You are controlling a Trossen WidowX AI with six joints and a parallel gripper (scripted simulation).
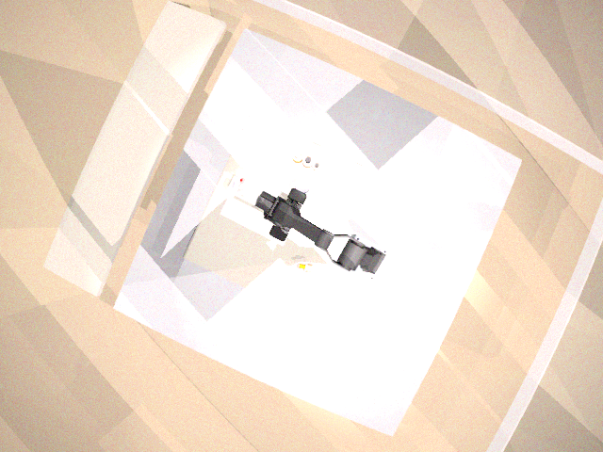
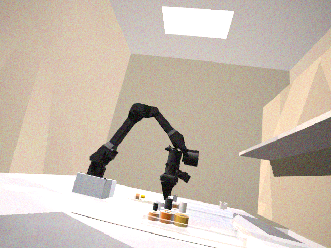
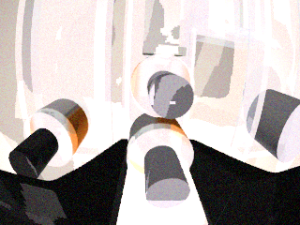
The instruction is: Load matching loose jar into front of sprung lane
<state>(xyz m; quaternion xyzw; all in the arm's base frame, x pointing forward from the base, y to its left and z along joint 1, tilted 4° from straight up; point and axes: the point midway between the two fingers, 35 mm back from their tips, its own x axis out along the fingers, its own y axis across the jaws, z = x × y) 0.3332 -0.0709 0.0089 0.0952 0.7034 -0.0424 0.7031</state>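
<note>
My gripper tip is now 20 mm past the grey-white cylinder, 130 mm to the left of it and 20 mm above it.
</note>
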